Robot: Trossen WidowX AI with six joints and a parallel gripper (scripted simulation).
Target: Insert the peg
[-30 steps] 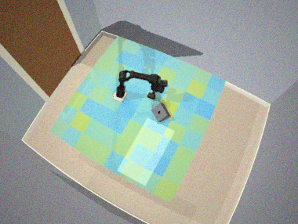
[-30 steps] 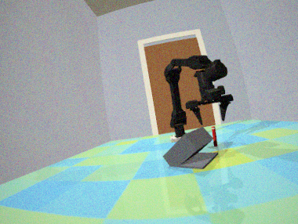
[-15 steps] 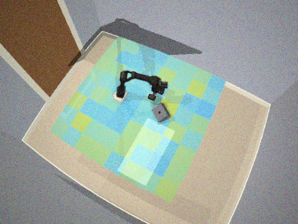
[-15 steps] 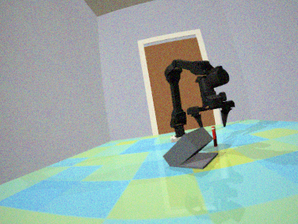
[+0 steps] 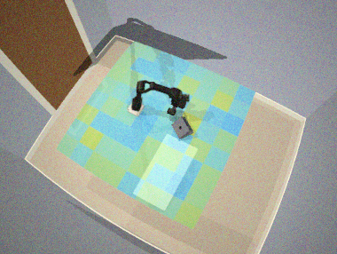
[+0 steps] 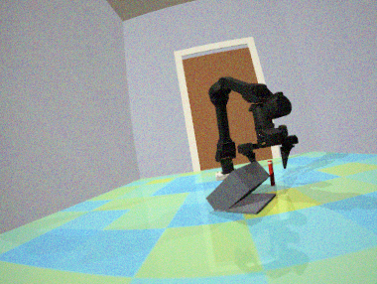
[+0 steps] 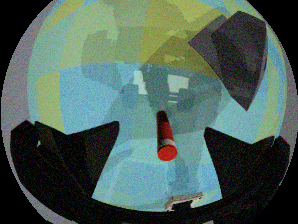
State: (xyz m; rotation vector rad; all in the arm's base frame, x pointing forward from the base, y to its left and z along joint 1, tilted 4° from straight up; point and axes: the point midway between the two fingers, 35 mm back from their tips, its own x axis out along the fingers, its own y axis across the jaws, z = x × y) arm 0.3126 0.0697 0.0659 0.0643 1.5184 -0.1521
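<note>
Now: gripper tip 1 cm below the red peg. Round my gripper tip: flat grey base plate 11 cm ahead, 13 cm to the right, 4 cm below; sloped panel 9 cm ahead, 14 cm to the right.
</note>
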